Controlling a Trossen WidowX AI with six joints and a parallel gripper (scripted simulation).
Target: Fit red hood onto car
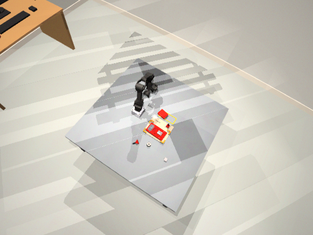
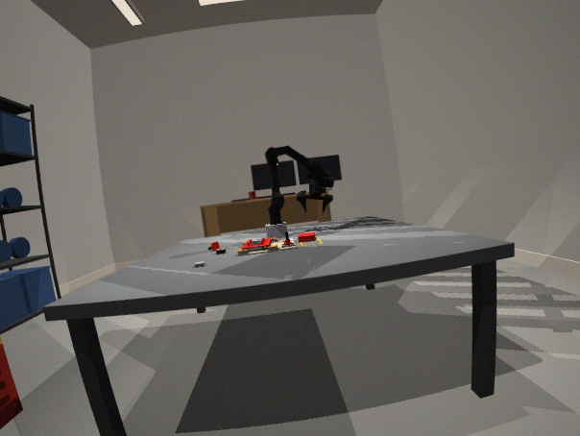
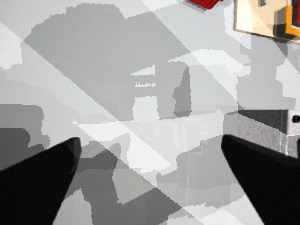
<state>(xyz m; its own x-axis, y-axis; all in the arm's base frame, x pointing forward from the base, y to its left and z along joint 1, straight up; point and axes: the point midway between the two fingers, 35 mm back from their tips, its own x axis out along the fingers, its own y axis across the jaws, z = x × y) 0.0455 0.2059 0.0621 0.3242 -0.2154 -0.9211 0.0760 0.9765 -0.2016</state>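
The red hood lies 20 cm ahead of my gripper tip, 11 cm to the right of it and 8 cm below it.
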